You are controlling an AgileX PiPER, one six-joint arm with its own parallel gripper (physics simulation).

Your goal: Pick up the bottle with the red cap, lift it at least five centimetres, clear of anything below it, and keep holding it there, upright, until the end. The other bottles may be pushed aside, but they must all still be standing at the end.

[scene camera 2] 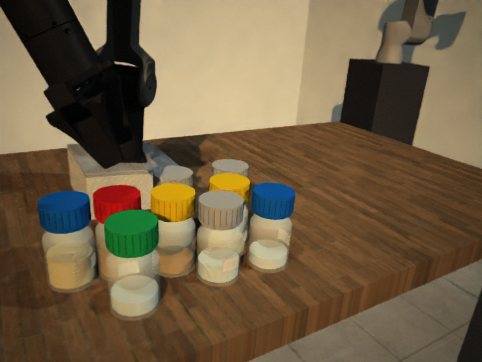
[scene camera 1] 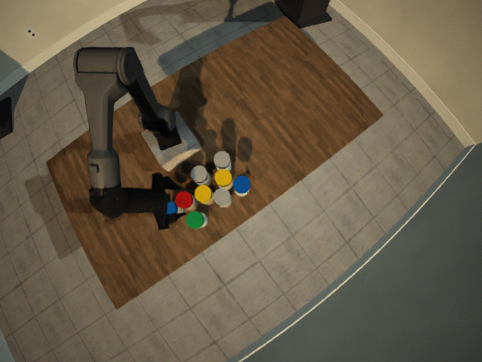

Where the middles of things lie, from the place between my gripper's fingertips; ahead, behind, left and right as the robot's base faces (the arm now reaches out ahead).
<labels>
My hand is 110 mm above the red-capped bottle [scene camera 2: 108,200], 10 mm to the left of it and 10 mm past it. From my hand the other things lie so: blue-capped bottle [scene camera 2: 270,228] (180 mm to the left, 110 mm below, 10 mm ahead); then green-capped bottle [scene camera 2: 133,264] (110 mm below, 60 mm ahead).
</labels>
